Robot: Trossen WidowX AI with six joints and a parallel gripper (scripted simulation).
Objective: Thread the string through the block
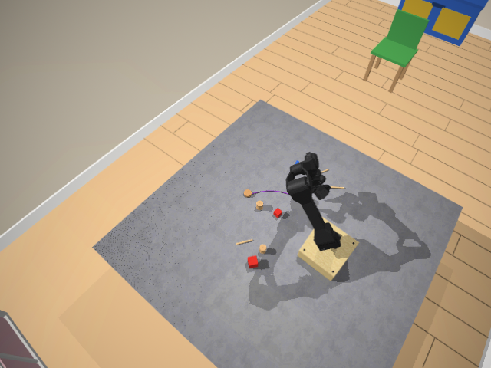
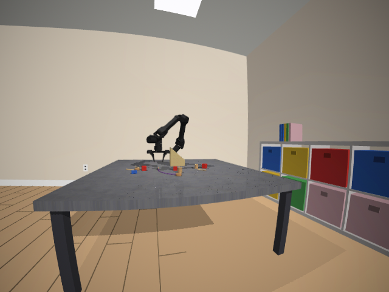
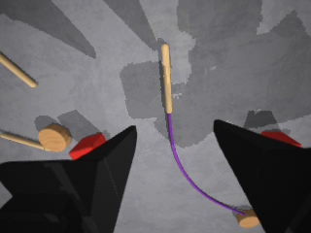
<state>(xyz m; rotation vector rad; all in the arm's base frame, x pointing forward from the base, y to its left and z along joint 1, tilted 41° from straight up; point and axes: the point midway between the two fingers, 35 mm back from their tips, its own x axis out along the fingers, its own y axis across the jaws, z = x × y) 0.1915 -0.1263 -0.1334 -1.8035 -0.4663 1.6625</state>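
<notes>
Now: the stick on the string 1 cm behind my gripper tip and 6 cm below it. Round my gripper tip: blue piece 14 cm ahead, 19 cm to the right, 5 cm below; then wooden cylinder 18 cm ahead, 14 cm to the left, 4 cm below; then red wooden block 9 cm ahead, 12 cm to the left, 4 cm below.
</notes>
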